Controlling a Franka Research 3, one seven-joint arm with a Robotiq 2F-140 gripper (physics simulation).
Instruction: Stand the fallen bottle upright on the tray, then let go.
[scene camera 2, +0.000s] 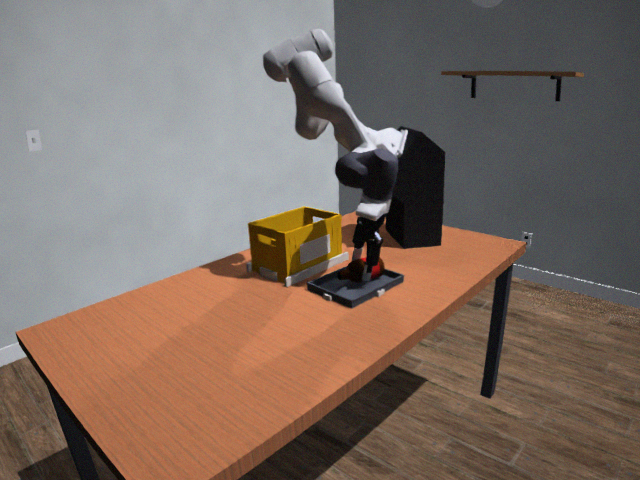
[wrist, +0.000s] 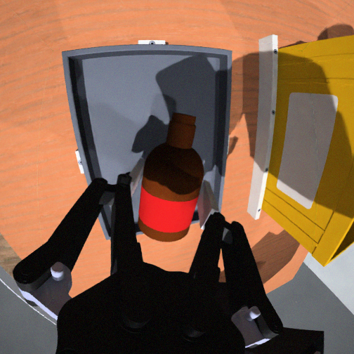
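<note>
The brown bottle with a red label (scene camera 2: 378, 267) (wrist: 168, 214) lies on its side low over the dark grey tray (scene camera 2: 351, 296) (wrist: 107, 85). In the wrist view its neck points up the picture, and its base overlaps the tray's near rim. I cannot tell whether the bottle touches the tray floor. My gripper (scene camera 2: 363, 265) (wrist: 171, 178) points down and is shut on the bottle, with one pale fingertip pad on each side of its body around the label. In the scene view the fingers hide part of the bottle.
A yellow crate (scene camera 2: 268, 253) (wrist: 320, 150) stands close beside the tray, with a white strip (scene camera 2: 316, 268) (wrist: 263, 125) along its foot on the tray's side. Small pale clips (scene camera 2: 381, 292) (wrist: 152, 43) sit at the tray's outer edges. The black robot pedestal (scene camera 2: 418, 191) stands behind.
</note>
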